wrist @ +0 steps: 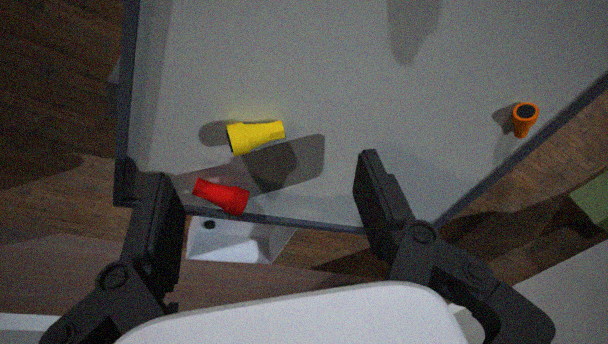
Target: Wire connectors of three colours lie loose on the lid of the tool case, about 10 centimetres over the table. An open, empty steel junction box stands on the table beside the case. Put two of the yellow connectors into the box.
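Observation:
A yellow connector lies on its side on the grey lid, left of the view's middle. A red connector lies on its side below it, close to the lid's near edge. An orange connector is near the lid's right edge, its dark open end showing. The steel junction box stands lower down, just past the near edge; the lid hides part of it, and its whole inside cannot be seen. My gripper is open and empty, with the yellow and red connectors showing between its fingers, nearer the left one.
The wooden table shows around the lid. A green block is at the right edge of the view, and a pale grey surface is at the lower right. Dark shadows fall across the lid, beside the yellow connector and at the top.

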